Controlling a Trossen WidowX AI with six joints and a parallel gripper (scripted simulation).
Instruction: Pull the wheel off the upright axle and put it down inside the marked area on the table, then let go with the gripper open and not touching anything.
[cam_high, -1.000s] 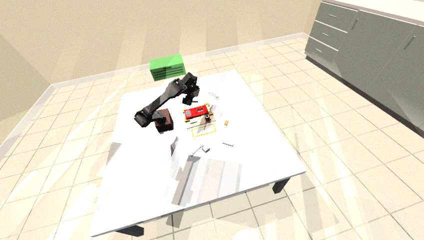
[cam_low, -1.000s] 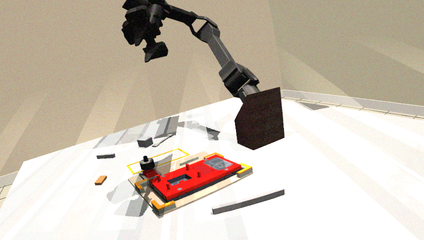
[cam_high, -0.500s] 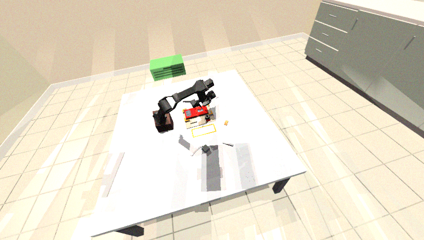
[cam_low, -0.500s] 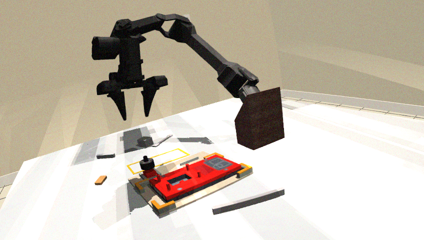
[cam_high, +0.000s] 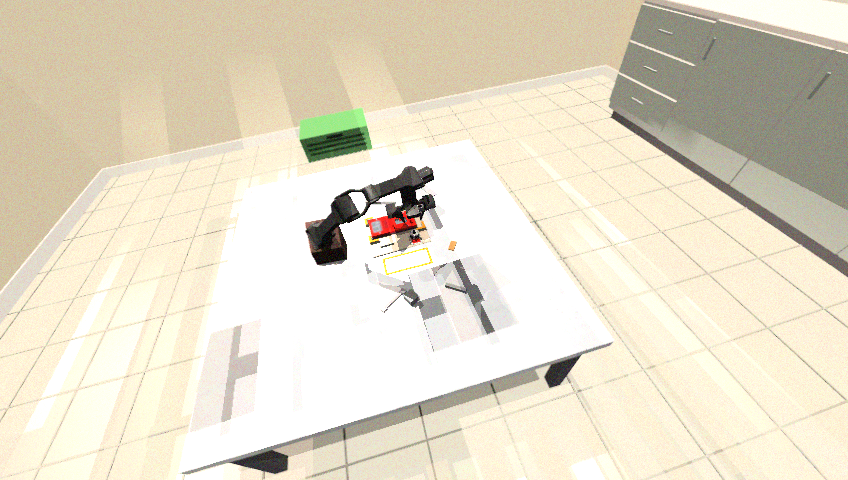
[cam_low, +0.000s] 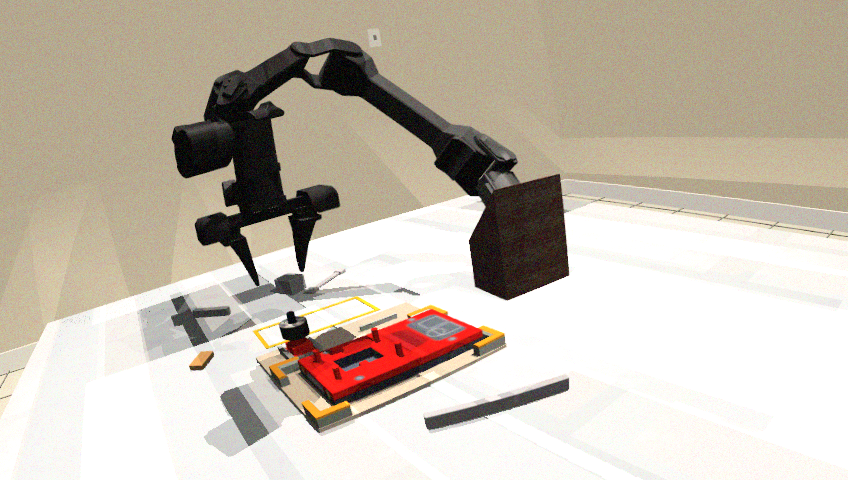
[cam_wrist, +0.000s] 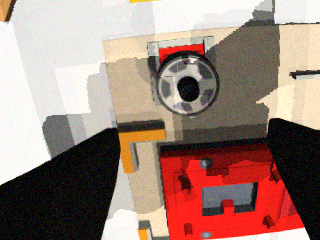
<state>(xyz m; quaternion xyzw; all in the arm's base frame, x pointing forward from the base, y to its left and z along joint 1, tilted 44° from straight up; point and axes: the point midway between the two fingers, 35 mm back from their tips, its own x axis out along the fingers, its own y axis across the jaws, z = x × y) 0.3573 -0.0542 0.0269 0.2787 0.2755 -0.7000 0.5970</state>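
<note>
Right now my gripper tip is 70 mm above the dark wheel.
</note>
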